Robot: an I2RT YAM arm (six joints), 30 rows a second.
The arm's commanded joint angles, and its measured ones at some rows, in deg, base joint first. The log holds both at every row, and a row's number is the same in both.
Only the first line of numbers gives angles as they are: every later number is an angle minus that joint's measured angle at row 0.
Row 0, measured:
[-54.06 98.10 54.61 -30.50 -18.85 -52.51]
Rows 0 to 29, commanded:
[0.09 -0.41 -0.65 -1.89 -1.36 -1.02]
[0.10 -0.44 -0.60 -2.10 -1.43 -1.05]
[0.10 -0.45 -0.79 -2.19 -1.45 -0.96]
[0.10 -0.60 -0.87 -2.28 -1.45 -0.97]
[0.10 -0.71 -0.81 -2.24 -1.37 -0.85]
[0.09 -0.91 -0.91 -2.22 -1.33 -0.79]
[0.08 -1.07 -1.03 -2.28 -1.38 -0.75]
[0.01 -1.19 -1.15 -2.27 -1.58 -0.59]
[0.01 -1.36 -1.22 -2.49 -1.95 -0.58]
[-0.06 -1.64 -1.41 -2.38 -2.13 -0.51]
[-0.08 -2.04 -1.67 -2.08 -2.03 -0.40]
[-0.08 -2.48 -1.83 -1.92 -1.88 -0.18]
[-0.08 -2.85 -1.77 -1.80 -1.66 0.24]
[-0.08 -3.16 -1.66 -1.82 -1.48 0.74]
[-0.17 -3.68 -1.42 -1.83 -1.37 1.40]
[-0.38 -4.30 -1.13 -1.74 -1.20 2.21]
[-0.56 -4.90 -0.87 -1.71 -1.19 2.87]
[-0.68 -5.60 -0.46 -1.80 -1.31 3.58]
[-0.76 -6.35 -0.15 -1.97 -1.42 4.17]
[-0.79 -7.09 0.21 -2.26 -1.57 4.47]
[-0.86 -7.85 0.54 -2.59 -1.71 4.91]
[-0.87 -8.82 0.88 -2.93 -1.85 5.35]
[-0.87 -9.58 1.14 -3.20 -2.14 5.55]
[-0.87 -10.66 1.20 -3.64 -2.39 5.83]
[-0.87 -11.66 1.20 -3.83 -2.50 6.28]
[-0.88 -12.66 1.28 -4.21 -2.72 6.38]
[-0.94 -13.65 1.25 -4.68 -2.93 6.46]
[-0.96 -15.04 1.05 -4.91 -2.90 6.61]
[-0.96 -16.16 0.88 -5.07 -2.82 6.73]
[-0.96 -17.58 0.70 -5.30 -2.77 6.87]
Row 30, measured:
[-1.03 -15.03 0.68 -3.54 -1.47 6.01]
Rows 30 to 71, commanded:
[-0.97 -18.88 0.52 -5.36 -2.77 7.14]
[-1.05 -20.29 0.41 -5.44 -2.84 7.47]
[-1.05 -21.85 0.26 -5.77 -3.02 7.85]
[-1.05 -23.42 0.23 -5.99 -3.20 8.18]
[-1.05 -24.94 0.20 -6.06 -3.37 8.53]
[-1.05 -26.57 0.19 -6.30 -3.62 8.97]
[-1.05 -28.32 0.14 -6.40 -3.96 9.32]
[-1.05 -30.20 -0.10 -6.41 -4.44 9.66]
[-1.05 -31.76 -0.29 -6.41 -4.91 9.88]
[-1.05 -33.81 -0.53 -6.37 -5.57 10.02]
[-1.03 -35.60 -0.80 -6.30 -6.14 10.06]
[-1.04 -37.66 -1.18 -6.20 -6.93 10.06]
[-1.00 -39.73 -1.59 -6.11 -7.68 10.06]
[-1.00 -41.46 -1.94 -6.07 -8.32 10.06]
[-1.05 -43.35 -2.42 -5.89 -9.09 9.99]
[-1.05 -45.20 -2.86 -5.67 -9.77 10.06]
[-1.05 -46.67 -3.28 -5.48 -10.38 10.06]
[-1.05 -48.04 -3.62 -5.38 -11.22 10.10]
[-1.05 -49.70 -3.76 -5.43 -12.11 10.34]
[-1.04 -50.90 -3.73 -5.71 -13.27 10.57]
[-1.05 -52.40 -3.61 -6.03 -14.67 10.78]
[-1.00 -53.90 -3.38 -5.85 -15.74 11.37]
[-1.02 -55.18 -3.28 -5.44 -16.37 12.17]
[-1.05 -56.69 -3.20 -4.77 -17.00 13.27]
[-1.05 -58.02 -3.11 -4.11 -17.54 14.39]
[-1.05 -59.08 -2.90 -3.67 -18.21 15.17]
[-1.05 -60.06 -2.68 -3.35 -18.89 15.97]
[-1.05 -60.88 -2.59 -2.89 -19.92 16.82]
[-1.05 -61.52 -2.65 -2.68 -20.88 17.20]
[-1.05 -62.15 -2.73 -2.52 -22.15 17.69]
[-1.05 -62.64 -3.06 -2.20 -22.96 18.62]
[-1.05 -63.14 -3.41 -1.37 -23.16 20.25]
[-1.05 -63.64 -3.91 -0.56 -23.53 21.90]
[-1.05 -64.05 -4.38 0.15 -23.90 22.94]
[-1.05 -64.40 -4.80 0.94 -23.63 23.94]
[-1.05 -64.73 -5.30 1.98 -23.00 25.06]
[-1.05 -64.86 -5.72 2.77 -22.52 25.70]
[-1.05 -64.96 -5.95 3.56 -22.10 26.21]
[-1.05 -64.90 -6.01 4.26 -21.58 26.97]
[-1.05 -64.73 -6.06 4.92 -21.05 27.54]
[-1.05 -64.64 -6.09 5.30 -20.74 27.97]
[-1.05 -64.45 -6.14 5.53 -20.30 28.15]
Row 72, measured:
[-1.07 -64.65 -6.03 1.44 -21.16 25.35]
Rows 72 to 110, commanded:
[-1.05 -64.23 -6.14 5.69 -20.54 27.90]
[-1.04 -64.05 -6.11 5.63 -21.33 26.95]
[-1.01 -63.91 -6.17 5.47 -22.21 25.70]
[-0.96 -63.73 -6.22 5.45 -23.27 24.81]
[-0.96 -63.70 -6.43 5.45 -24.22 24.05]
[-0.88 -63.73 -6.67 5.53 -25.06 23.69]
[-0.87 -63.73 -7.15 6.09 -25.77 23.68]
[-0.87 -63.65 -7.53 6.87 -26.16 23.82]
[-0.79 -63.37 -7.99 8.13 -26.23 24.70]
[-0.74 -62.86 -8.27 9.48 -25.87 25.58]
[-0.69 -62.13 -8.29 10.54 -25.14 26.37]
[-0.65 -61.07 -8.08 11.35 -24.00 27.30]
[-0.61 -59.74 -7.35 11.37 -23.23 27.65]
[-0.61 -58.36 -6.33 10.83 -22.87 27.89]
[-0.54 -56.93 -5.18 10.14 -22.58 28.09]
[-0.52 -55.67 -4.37 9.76 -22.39 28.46]
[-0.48 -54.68 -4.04 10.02 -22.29 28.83]
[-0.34 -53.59 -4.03 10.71 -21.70 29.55]
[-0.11 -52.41 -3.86 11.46 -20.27 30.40]
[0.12 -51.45 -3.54 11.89 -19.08 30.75]
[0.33 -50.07 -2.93 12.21 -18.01 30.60]
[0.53 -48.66 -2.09 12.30 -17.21 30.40]
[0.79 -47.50 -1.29 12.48 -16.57 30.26]
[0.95 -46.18 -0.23 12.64 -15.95 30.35]
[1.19 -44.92 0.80 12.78 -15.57 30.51]
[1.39 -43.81 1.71 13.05 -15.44 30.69]
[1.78 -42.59 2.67 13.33 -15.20 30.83]
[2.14 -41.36 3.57 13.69 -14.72 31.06]
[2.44 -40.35 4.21 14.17 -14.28 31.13]
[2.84 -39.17 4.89 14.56 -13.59 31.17]
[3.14 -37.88 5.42 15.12 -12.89 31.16]
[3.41 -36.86 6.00 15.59 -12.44 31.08]
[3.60 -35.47 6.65 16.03 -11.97 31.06]
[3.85 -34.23 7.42 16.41 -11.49 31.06]
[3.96 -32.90 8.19 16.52 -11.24 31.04]
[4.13 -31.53 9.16 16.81 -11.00 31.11]
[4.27 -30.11 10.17 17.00 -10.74 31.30]
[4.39 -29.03 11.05 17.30 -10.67 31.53]
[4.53 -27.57 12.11 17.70 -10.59 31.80]
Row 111, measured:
[4.19 -29.61 10.05 14.18 -11.65 30.75]
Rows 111 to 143, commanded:
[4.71 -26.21 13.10 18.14 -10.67 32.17]
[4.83 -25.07 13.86 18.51 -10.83 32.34]
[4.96 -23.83 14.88 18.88 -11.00 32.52]
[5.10 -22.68 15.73 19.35 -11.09 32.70]
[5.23 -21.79 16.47 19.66 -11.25 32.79]
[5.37 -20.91 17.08 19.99 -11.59 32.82]
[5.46 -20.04 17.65 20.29 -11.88 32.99]
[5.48 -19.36 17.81 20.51 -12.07 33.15]
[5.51 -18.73 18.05 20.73 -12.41 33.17]
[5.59 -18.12 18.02 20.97 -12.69 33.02]
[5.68 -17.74 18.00 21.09 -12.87 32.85]
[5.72 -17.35 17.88 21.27 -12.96 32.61]
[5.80 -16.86 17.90 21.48 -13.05 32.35]
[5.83 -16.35 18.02 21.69 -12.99 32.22]
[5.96 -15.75 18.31 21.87 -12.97 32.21]
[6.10 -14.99 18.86 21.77 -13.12 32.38]
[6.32 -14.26 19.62 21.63 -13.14 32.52]
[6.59 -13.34 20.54 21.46 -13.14 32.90]
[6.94 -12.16 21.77 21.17 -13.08 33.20]
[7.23 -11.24 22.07 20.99 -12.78 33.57]
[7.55 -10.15 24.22 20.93 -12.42 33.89]
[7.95 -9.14 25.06 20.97 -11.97 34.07]
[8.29 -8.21 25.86 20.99 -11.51 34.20]
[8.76 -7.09 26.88 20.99 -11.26 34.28]
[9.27 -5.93 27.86 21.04 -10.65 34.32]
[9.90 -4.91 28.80 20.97 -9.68 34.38]
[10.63 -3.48 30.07 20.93 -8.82 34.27]
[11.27 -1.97 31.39 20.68 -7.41 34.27]
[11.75 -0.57 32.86 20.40 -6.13 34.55]
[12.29 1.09 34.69 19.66 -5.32 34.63]
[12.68 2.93 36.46 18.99 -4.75 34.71]
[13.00 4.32 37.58 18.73 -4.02 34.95]
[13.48 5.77 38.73 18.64 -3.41 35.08]
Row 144, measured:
[12.89 3.22 36.28 18.90 -6.56 34.23]
